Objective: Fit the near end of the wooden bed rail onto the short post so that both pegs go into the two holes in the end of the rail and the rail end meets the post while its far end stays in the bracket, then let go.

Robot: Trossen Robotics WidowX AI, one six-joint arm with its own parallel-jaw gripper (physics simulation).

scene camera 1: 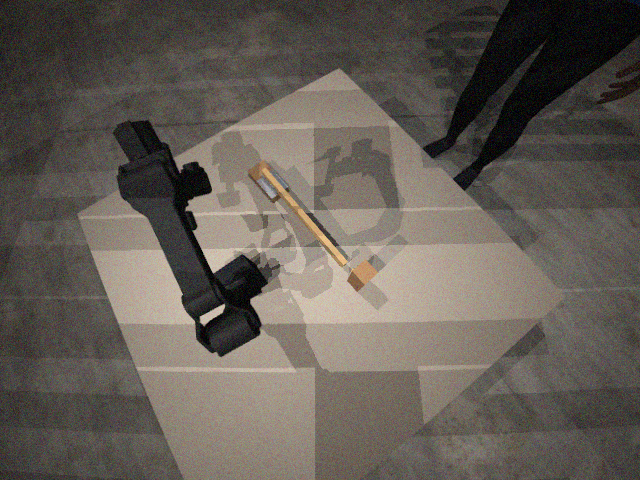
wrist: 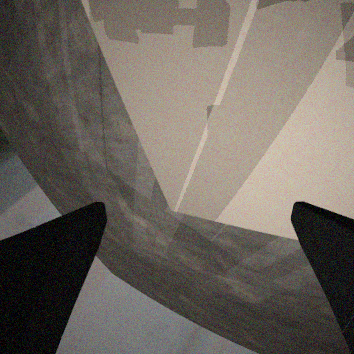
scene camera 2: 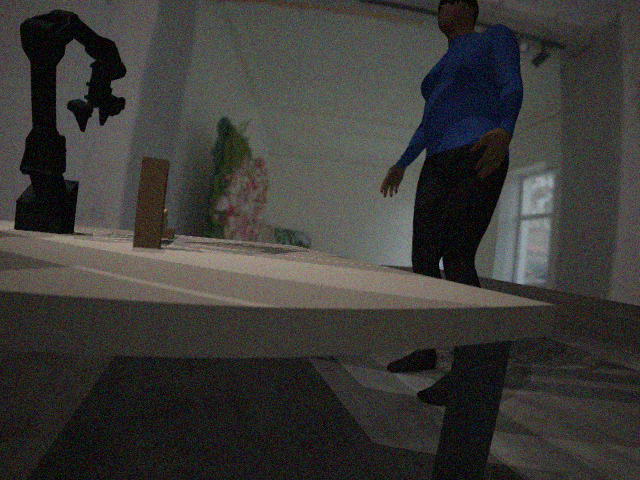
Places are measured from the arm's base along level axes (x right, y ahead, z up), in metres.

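Where they show: gripper, between the fingertips: [wrist: 200, 212] [scene camera 2: 92, 128]; arm's base, origin of its link: [scene camera 1: 242, 279] [scene camera 2: 50, 192].
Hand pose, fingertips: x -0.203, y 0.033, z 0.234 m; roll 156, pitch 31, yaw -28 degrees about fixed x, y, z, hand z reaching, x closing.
Note:
Each offset is from my fingertips to the top centre of the thing. "pt": to the spot under its first point.
The wooden bed rail [scene camera 1: 305, 217] runs diagonally in the scene camera 1 view. Its far end lies between the grey plates of the bracket @(pt dx -0.022, dy +0.233, dz -0.299 m) [scene camera 1: 266, 189]. Its near end stops a little short of the orange-brown post @(pt dx +0.446, dy +0.230, dz -0.154 m) [scene camera 1: 363, 272] [scene camera 2: 149, 201], with a narrow gap between them. Small pale marks show in that gap; pegs and holes are too small to tell. My gripper [scene camera 2: 93, 126] [wrist: 200, 212] is open and empty, high above the table and well away from the rail. Its fingertips cannot be made out in scene camera 1. In scene camera 2 the post hides most of the rail.
The pale table [scene camera 1: 439, 289] [scene camera 2: 310, 330] carries the arm [scene camera 1: 178, 248] [scene camera 2: 43, 98] on the left side. Arm shadows cross the table around the rail. A person [scene camera 1: 496, 103] [scene camera 2: 465, 103] stands beyond the table. The wrist view shows a table corner and floor past it.

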